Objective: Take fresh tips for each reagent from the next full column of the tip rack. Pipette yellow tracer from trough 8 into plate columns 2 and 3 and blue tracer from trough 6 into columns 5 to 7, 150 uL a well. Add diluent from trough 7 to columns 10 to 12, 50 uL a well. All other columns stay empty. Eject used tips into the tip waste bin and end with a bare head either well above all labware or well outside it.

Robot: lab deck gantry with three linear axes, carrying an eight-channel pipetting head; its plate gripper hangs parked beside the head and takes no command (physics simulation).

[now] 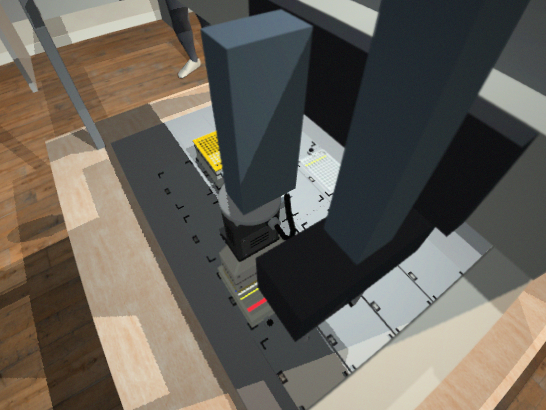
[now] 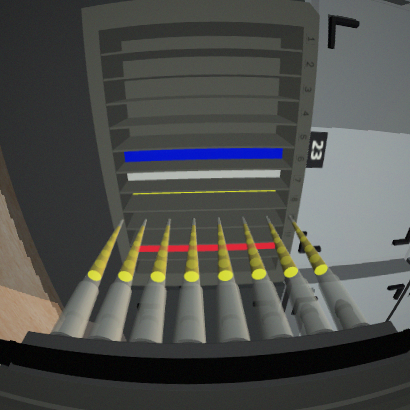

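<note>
The pipetting head [image 1: 250, 235] stands over the trough rack [image 1: 253, 320] [image 2: 92, 65]. Eight tips [image 2: 192, 245] are on its channels, with yellow liquid inside; their lower ends show between the yellow and red strips. Blue liquid [image 2: 203, 155] lies in trough 6, whitish diluent [image 2: 203, 175] in trough 7, and a thin yellow strip [image 2: 204, 192] in trough 8. The plate [image 1: 327, 172] has one yellow column [image 1: 316, 161] near its far end. The yellow tip rack [image 1: 206, 145] is partly hidden. The waste bin does not show. The parked plate gripper's fingers are hidden.
Red liquid [image 1: 256, 305] [image 2: 207, 248] lies in a further trough. A black carriage block [image 1: 345, 275] and blue-grey columns [image 1: 260, 100] [image 1: 415, 110] hide much of the deck. A label marked 23 [image 2: 317, 149] is beside the trough rack. A wooden edge [image 1: 115, 260] borders the deck.
</note>
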